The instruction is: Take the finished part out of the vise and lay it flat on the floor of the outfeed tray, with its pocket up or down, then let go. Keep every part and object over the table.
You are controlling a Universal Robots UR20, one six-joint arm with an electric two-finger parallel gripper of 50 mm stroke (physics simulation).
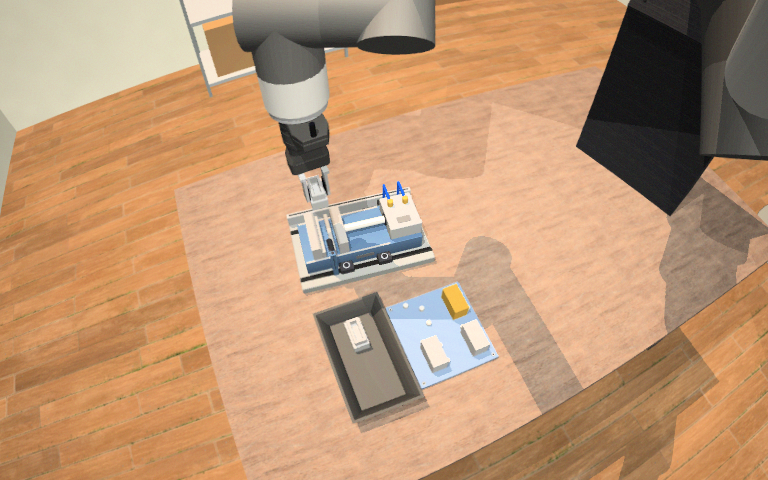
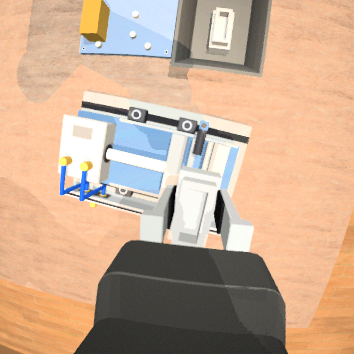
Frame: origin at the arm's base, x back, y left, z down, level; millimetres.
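Seen in the pictures: gripper, fingertip midpoint: [image 1: 317, 194] [image 2: 194, 199].
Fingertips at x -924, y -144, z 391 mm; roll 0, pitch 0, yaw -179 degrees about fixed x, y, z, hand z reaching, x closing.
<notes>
Offsets run from my fingertips to a thing's middle. "spot": to the spot under its first point.
The finished part @[dx +1, dy -7, dz -2 mm] [image 1: 317, 195] [image 2: 195, 207] is a light grey block with its pocket facing up. My gripper [image 1: 314, 183] [image 2: 194, 199] is shut on it, one finger on each long side, and holds it above the vise. The vise @[dx +76, dy +2, dz +160 mm] [image 1: 368, 243] [image 2: 135, 167] has a blue body and light jaws; the gap between its jaws shows beneath the part. The outfeed tray [image 1: 370, 376] [image 2: 217, 70] is a dark grey open box in front of the vise. Another pocketed part @[dx -25, dy +217, dz +180 mm] [image 1: 356, 332] [image 2: 221, 29] lies in it near the end closest to the vise, pocket up.
A light blue board @[spot: dx +82, dy +246, dz +201 mm] [image 1: 410, 328] [image 2: 155, 37] adjoins the tray, with a yellow block @[dx +188, dy +240, dz +183 mm] [image 1: 455, 301] [image 2: 94, 20], two pale blocks @[dx +93, dy +323, dz +183 mm] [image 1: 434, 353] @[dx +183, dy +330, dz +183 mm] [image 1: 475, 337] and small white pegs. Blue hoses @[spot: dx +191, dy -25, dz +101 mm] [image 1: 399, 188] [image 2: 63, 177] with yellow fittings rise from the vise's end block. A black panel [image 1: 645, 107] stands at the right.
</notes>
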